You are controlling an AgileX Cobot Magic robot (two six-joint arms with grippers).
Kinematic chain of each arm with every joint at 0, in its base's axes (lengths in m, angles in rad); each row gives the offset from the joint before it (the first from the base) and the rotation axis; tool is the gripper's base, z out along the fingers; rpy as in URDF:
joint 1: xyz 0 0 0.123 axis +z
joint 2: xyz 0 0 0 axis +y
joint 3: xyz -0.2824 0 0.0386 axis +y
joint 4: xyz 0.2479 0 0.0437 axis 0.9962 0 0.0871
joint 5: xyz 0 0 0 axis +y
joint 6: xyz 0.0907 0 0.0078 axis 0.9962 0 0.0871
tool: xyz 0 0 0 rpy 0 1.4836 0
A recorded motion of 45 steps. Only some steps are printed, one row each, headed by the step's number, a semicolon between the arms.
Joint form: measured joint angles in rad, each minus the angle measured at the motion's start. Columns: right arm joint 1, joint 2, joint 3, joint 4, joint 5, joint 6; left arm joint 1, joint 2, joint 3, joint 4, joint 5, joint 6.
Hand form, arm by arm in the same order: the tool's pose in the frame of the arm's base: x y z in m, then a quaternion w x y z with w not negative. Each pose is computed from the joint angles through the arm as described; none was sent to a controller.
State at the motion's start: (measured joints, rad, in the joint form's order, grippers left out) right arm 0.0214 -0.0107 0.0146 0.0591 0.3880 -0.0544; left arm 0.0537 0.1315 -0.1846 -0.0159 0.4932 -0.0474
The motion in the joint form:
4: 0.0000 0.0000 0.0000 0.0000 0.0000 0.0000; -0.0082 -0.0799 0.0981 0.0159 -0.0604 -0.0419
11: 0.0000 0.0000 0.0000 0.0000 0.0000 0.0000; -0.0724 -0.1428 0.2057 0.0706 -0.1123 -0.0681
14: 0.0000 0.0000 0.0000 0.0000 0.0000 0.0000; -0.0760 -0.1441 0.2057 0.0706 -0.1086 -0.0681
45: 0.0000 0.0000 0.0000 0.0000 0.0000 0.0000; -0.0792 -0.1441 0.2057 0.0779 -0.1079 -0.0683
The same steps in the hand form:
4: 0.0520 0.0032 0.1739 0.59168 -0.01511 0.80588 0.01543; 0.0528 0.0024 0.2005 0.58904 -0.05442 0.80617 -0.01290
11: 0.0520 0.0032 0.1739 0.59168 -0.01511 0.80588 0.01543; 0.0524 0.0009 0.1724 0.59209 -0.02455 0.80533 -0.01651
14: 0.0520 0.0032 0.1739 0.59168 -0.01511 0.80588 0.01543; 0.0522 0.0007 0.1721 0.59110 -0.02319 0.80608 -0.01748
45: 0.0520 0.0032 0.1739 0.59168 -0.01511 0.80588 0.01543; 0.0522 0.0008 0.1721 0.59094 -0.02008 0.80632 -0.01536

